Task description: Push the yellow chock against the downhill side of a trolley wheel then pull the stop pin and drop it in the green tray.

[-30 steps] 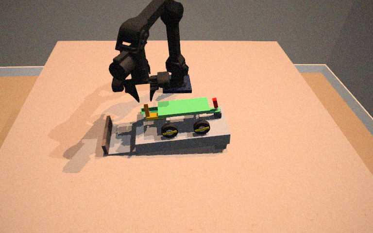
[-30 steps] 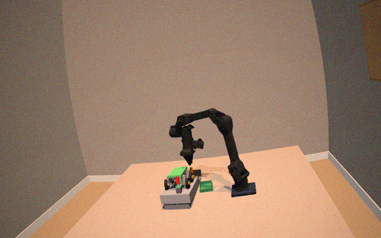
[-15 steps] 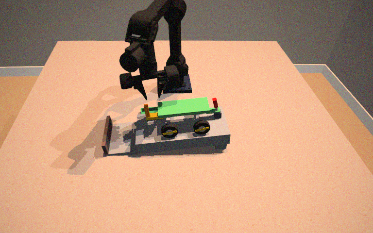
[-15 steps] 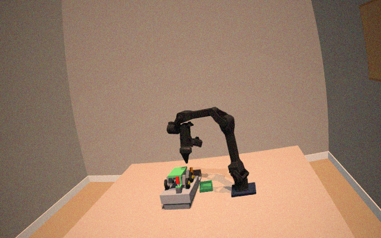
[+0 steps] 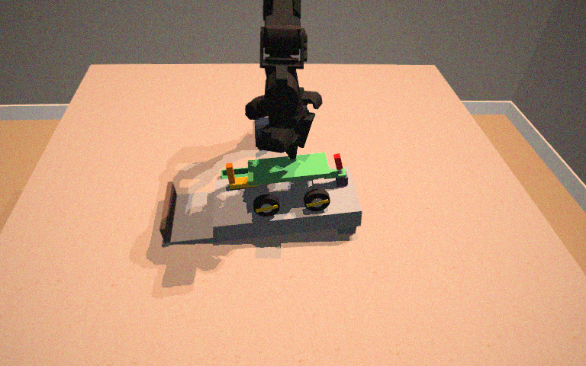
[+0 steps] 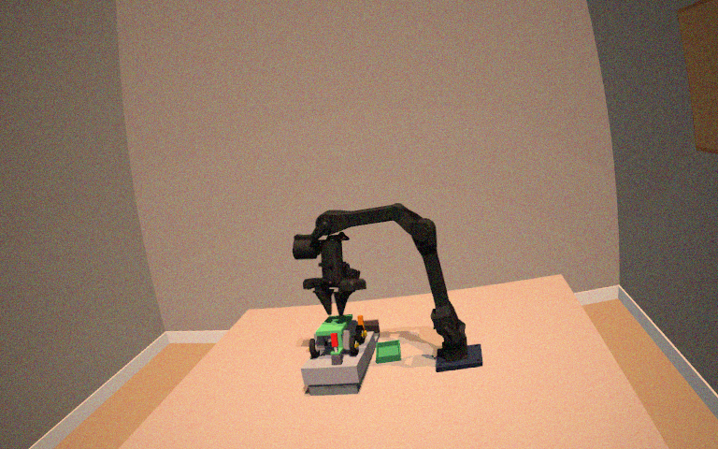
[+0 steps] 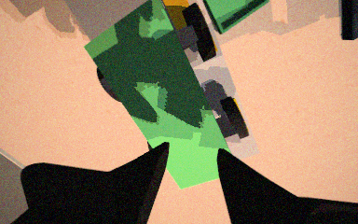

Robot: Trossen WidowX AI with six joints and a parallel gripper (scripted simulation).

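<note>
My gripper tip is 10 cm to the right of the red-headed stop pin and 5 cm above it. Round my gripper tip: trolley: 7 cm below, 2 cm to the right, 1 cm ahead; then grey ramp: 14 cm below, 2 cm to the right, 1 cm ahead; then yellow chock: 12 cm to the right, 10 cm below, 5 cm behind.
</note>
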